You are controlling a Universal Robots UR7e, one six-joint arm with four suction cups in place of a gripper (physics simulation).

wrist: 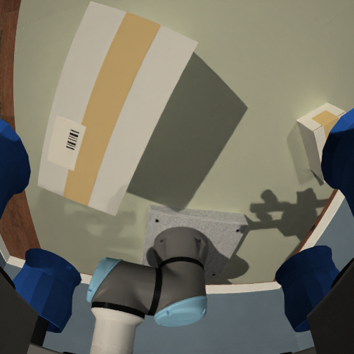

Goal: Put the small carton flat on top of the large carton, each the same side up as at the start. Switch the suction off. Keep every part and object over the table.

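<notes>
The large carton (107, 105) lies on the green table in the left and upper part of the wrist view, turned at a slant. A tan tape strip runs along its white top, and a barcode label is near its lower left edge. The small carton (310, 139), white with tan tape, stands on the table at the right edge. A blue suction cup hides its right part. My suction gripper (177, 222) is open: its four blue cups show at the left, right and lower corners, and no carton is on them. It hangs above the table, clear of both cartons.
The robot's grey base plate (225, 223) is at the lower middle, with the arm's grey and light blue joints (182, 285) over it. The large carton casts a dark shadow to its right. A brown table edge (20, 225) with a pale rim runs along the left.
</notes>
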